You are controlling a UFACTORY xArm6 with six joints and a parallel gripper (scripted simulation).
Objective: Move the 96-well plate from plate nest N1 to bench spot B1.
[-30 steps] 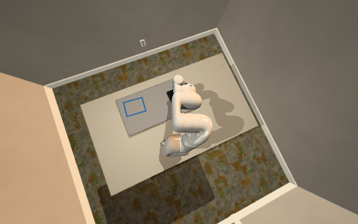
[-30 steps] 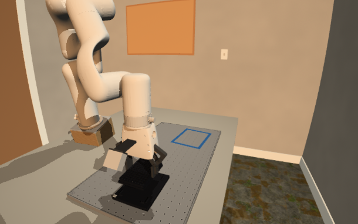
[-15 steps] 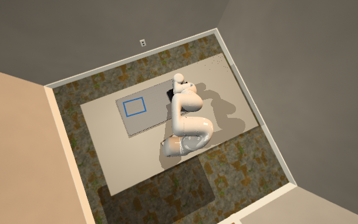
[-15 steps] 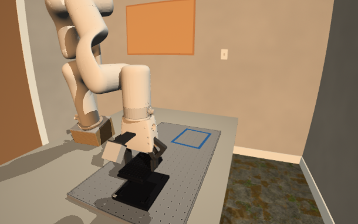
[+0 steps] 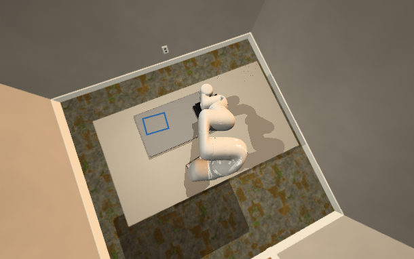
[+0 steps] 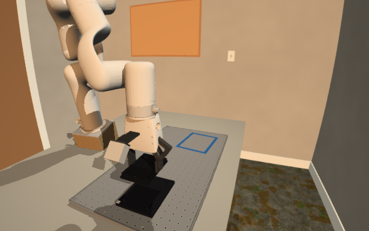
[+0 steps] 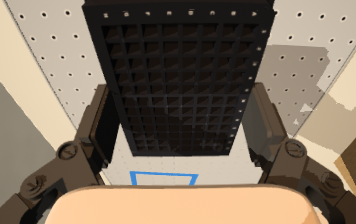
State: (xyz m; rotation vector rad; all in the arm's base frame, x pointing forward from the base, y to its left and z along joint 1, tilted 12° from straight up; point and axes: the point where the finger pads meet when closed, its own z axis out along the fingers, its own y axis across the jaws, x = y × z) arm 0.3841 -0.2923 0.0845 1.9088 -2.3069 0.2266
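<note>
My gripper is now 100 mm above the black plate nest N1. From my hand the other things lie so: black 96-well plate 10 mm below; then white label 100 mm below, 70 mm behind, 60 mm to the right.
</note>
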